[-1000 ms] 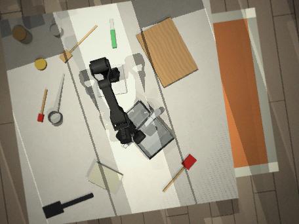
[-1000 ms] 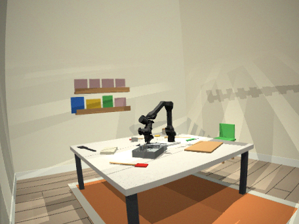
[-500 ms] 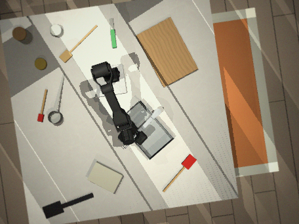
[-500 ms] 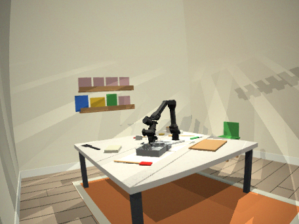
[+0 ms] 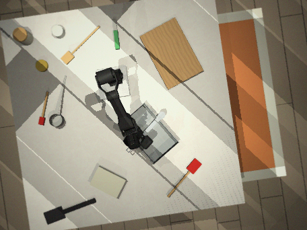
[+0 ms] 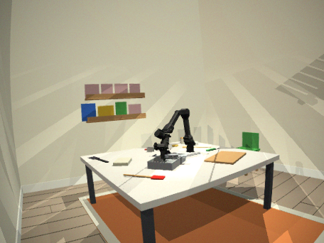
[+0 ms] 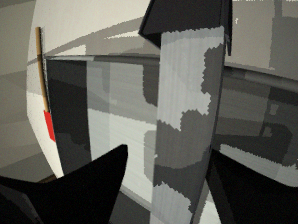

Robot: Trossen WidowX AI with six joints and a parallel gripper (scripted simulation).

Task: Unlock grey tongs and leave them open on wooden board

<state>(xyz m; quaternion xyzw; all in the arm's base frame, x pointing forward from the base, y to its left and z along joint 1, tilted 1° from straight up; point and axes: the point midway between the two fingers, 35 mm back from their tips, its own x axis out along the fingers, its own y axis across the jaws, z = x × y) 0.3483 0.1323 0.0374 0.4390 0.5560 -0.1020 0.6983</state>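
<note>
Right now my gripper tip is 3 cm past the roasting tin, 3 cm to the right of it and 1 cm above it. Also, from my gripper tip: beige block 25 cm ahead, 24 cm to the right, 2 cm below; red spatula 24 cm ahead, 23 cm to the left, 3 cm below; wooden board 49 cm behind, 19 cm to the left, 3 cm below.
</note>
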